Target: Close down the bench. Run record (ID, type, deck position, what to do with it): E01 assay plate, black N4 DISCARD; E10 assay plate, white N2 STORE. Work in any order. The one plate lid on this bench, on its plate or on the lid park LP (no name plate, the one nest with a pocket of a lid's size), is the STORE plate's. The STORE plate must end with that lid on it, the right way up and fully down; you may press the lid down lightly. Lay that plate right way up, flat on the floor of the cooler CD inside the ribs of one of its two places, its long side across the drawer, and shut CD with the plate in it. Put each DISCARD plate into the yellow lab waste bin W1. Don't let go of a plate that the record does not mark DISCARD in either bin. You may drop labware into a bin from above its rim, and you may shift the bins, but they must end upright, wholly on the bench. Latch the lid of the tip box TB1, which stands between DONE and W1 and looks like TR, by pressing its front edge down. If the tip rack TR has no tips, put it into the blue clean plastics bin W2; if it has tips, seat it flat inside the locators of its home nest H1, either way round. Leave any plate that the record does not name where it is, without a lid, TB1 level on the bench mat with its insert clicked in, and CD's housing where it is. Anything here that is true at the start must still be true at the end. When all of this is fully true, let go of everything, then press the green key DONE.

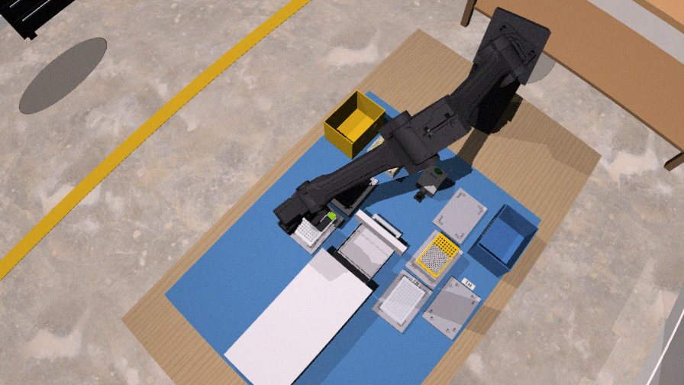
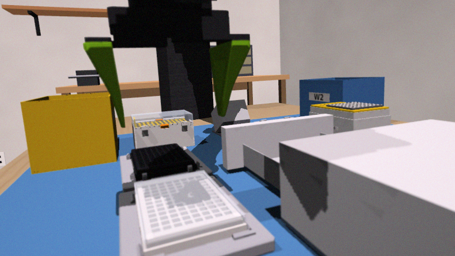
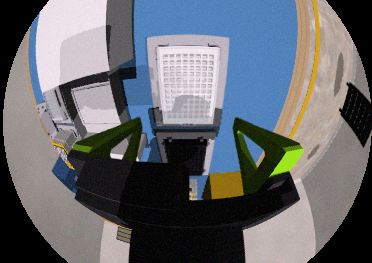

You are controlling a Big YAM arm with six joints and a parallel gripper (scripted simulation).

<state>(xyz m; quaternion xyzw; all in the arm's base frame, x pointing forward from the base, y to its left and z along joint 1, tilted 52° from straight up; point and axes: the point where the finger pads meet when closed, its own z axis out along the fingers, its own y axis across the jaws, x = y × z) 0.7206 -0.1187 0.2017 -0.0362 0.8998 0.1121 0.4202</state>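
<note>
Now: the clear lid 9 cm below my hand. Also, from my hand: white assay plate (9 cm below); then black plate (17 cm behind, 4 cm to the right, 9 cm below); then nest N2 (11 cm below).
</note>
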